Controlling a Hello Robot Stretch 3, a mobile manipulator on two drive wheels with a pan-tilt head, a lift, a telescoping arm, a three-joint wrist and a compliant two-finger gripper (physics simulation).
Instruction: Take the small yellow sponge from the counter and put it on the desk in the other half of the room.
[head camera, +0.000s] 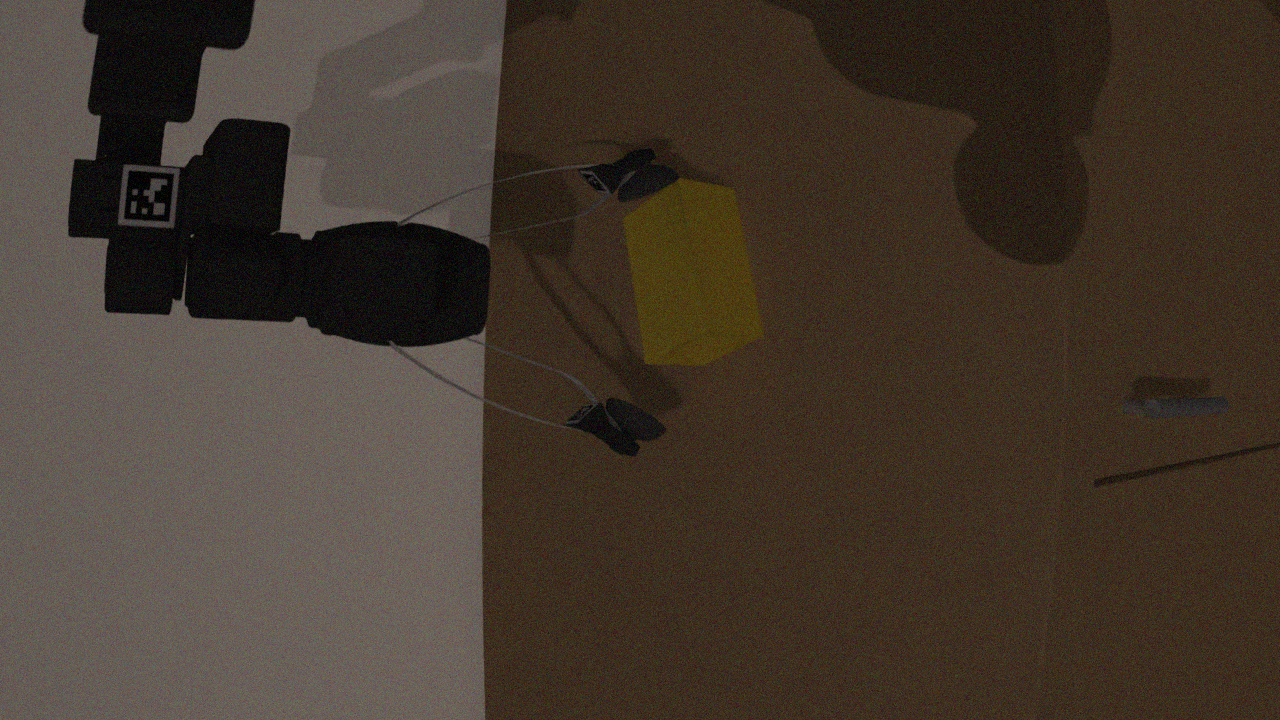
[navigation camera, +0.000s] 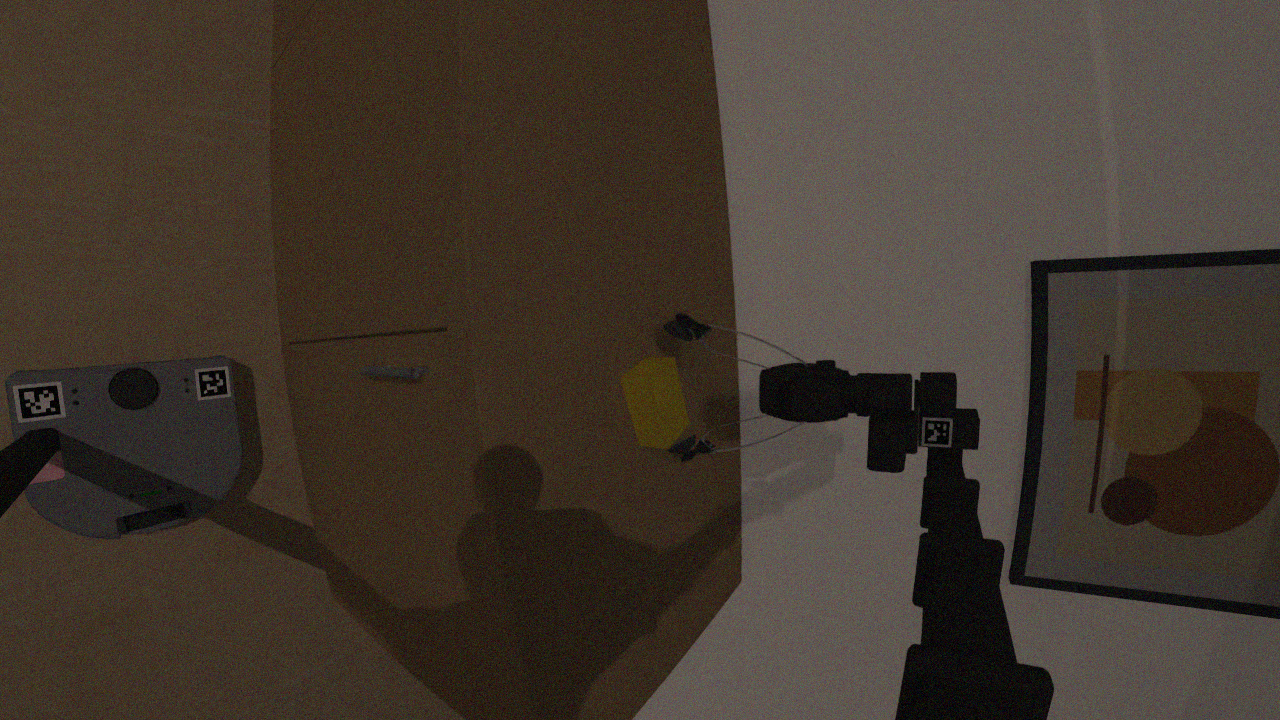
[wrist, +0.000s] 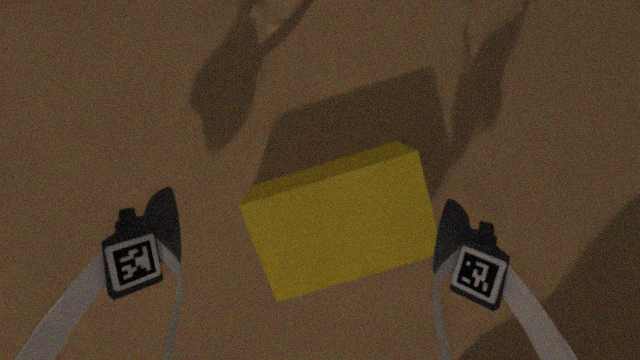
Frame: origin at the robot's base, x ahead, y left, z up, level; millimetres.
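Where they show: gripper, fingertip midpoint: (head camera: 665, 302) (navigation camera: 668, 388); robot's base at its link origin: (navigation camera: 134, 386).
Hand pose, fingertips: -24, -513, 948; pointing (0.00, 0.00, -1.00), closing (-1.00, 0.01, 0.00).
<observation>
Each offset is from my fingertips to the top centre of the thing, as dx, dy, dz. "pt": to the spot under its first point. Level surfaces: height alone.
The yellow sponge {-19, +3, +6} (head camera: 693, 277) (navigation camera: 655, 402) (wrist: 340, 225) is a plain block on the brown counter {dz -38} (head camera: 850, 582) (navigation camera: 581, 179) (wrist: 75, 100), near the pale wall. My gripper (head camera: 644, 300) (navigation camera: 690, 386) (wrist: 309, 219) is open, with nothing held. In the wrist view its fingers stand on either side of the sponge, which lies slightly askew. The right finger is very close to the sponge's right end, and a wider gap shows at the left finger. Whether the right finger touches it I cannot tell. The fingertips' shadows lie apart from them on the counter. The desk does not show.
A small grey object {pt +45, +273, -170} (head camera: 1177, 407) (navigation camera: 393, 371) and a thin dark line {pt +91, +232, -310} (head camera: 1186, 463) (navigation camera: 366, 335) show on the brown surface. The pale wall (head camera: 268, 537) (navigation camera: 895, 179) carries a framed picture (navigation camera: 1038, 358). My grey base (navigation camera: 179, 447) stands on the floor {dz -949} (navigation camera: 134, 223) at the left.
</observation>
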